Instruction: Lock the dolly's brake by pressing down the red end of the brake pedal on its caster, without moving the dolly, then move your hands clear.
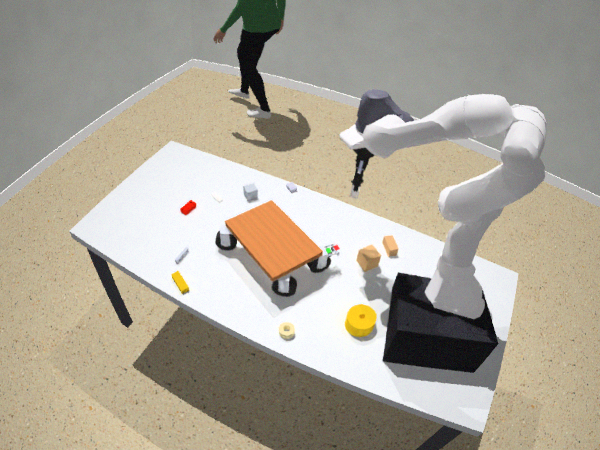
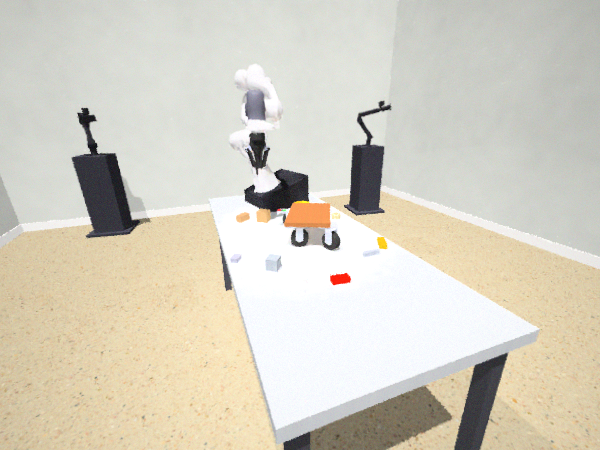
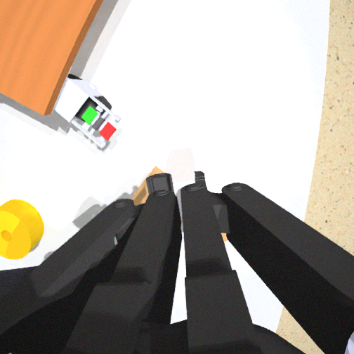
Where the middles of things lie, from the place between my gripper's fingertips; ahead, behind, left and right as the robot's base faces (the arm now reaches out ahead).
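Scene:
Dolly [image 1: 272, 239]: my hand 190 mm above it, 180 mm short of it, 210 mm to the right of it. Yellow cylinder [image 1: 361, 319]: far to the left of my hand, a fair way behind, a fair way below.

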